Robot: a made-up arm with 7 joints. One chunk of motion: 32 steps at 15 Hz.
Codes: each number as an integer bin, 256 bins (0 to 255) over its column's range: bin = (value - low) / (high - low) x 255, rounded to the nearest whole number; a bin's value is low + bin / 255 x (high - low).
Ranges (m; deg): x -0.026..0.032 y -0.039..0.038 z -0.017..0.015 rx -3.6..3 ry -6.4..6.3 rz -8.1..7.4
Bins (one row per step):
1: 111 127 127 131 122 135
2: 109 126 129 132 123 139
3: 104 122 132 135 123 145
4: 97 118 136 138 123 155
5: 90 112 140 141 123 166
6: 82 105 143 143 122 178
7: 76 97 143 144 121 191
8: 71 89 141 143 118 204
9: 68 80 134 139 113 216
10: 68 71 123 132 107 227
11: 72 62 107 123 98 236
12: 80 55 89 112 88 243
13: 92 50 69 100 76 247
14: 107 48 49 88 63 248
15: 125 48 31 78 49 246
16: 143 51 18 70 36 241
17: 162 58 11 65 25 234
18: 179 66 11 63 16 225
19: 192 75 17 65 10 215
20: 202 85 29 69 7 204
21: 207 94 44 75 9 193
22: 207 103 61 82 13 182
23: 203 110 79 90 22 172
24: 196 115 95 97 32 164
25: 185 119 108 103 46 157
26: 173 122 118 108 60 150
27: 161 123 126 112 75 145
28: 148 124 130 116 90 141
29: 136 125 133 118 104 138
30: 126 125 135 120 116 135
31: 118 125 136 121 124 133
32: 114 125 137 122 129 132
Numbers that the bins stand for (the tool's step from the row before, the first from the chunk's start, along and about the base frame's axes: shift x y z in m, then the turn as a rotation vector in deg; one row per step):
1: -0.00075 -0.00065 -0.00106 -0.209 -0.324 0.106
2: -0.00121 -0.00095 -0.00081 -0.184 -0.274 0.349
3: -0.00235 -0.00216 -0.00044 -0.106 -0.274 0.714
4: -0.00394 -0.00337 0.00007 -0.028 -0.274 1.322
5: -0.00553 -0.00518 0.00057 0.049 -0.274 1.990
6: -0.00735 -0.00729 0.00095 0.101 -0.324 2.720
7: -0.00871 -0.00971 0.00095 0.127 -0.374 3.510
8: -0.00985 -0.01213 0.00069 0.101 -0.523 4.300
9: -0.01053 -0.01484 -0.00018 -0.002 -0.772 5.029
10: -0.01053 -0.01756 -0.00156 -0.184 -1.071 5.698
11: -0.00962 -0.02028 -0.00357 -0.416 -1.519 6.245
12: -0.00780 -0.02239 -0.00583 -0.701 -2.017 6.671
13: -0.00507 -0.02390 -0.00834 -1.012 -2.615 6.914
14: -0.00166 -0.02451 -0.01085 -1.322 -3.262 6.975
15: 0.00243 -0.02451 -0.01311 -1.581 -3.960 6.853
16: 0.00653 -0.02360 -0.01474 -1.788 -4.607 6.549
17: 0.01085 -0.02149 -0.01562 -1.918 -5.155 6.124
18: 0.01471 -0.01907 -0.01562 -1.969 -5.603 5.576
19: 0.01767 -0.01635 -0.01487 -1.918 -5.902 4.969
20: 0.01995 -0.01333 -0.01336 -1.814 -6.051 4.300
21: 0.02108 -0.01062 -0.01148 -1.659 -5.952 3.631
22: 0.02108 -0.00790 -0.00935 -1.478 -5.753 2.963
23: 0.02017 -0.00578 -0.00709 -1.271 -5.304 2.355
24: 0.01858 -0.00427 -0.00508 -1.089 -4.806 1.869
25: 0.01608 -0.00307 -0.00345 -0.934 -4.109 1.443
26: 0.01335 -0.00216 -0.00219 -0.805 -3.412 1.018
27: 0.01062 -0.00186 -0.00119 -0.701 -2.665 0.714
28: 0.00766 -0.00156 -0.00069 -0.598 -1.918 0.471
29: 0.00493 -0.00125 -0.00031 -0.546 -1.220 0.288
30: 0.00266 -0.00125 -0.00006 -0.494 -0.623 0.106
31: 0.00084 -0.00125 0.00007 -0.468 -0.224 -0.016
32: -0.00007 -0.00125 0.00019 -0.442 0.025 -0.076

